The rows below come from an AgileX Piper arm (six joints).
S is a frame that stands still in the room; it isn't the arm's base.
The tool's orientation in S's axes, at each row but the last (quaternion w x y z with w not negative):
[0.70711 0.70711 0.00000 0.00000]
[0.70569 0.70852 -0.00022 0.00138]
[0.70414 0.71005 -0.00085 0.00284]
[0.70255 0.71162 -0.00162 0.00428]
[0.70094 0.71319 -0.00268 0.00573]
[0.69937 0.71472 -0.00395 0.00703]
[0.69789 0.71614 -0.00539 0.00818]
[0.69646 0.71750 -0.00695 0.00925]
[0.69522 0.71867 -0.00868 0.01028]
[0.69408 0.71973 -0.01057 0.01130]
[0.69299 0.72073 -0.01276 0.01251]
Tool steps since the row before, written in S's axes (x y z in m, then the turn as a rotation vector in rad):
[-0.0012 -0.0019 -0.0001 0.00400 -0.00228 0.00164]
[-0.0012 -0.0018 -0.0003 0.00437 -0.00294 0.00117]
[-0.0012 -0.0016 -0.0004 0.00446 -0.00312 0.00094]
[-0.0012 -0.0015 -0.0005 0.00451 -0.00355 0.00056]
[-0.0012 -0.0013 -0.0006 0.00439 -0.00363 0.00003]
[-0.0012 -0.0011 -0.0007 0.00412 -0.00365 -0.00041]
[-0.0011 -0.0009 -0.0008 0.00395 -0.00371 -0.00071]
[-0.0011 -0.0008 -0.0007 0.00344 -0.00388 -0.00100]
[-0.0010 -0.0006 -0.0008 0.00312 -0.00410 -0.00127]
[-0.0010 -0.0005 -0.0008 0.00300 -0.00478 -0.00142]
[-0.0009 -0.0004 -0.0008 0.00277 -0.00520 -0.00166]
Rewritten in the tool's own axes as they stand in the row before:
[-0.0012 -0.0001 0.0019 0.00400 0.00164 0.00228]
[-0.0012 -0.0003 0.0018 0.00437 0.00117 0.00294]
[-0.0012 -0.0004 0.0016 0.00446 0.00094 0.00312]
[-0.0012 -0.0005 0.0015 0.00450 0.00057 0.00356]
[-0.0012 -0.0006 0.0013 0.00437 0.00004 0.00365]
[-0.0012 -0.0007 0.0011 0.00410 -0.00039 0.00368]
[-0.0011 -0.0008 0.0009 0.00392 -0.00069 0.00374]
[-0.0011 -0.0007 0.0008 0.00340 -0.00096 0.00392]
[-0.0010 -0.0008 0.0006 0.00308 -0.00122 0.00415]
[-0.0010 -0.0008 0.0005 0.00295 -0.00134 0.00483]
[-0.0009 -0.0008 0.0004 0.00271 -0.00155 0.00526]

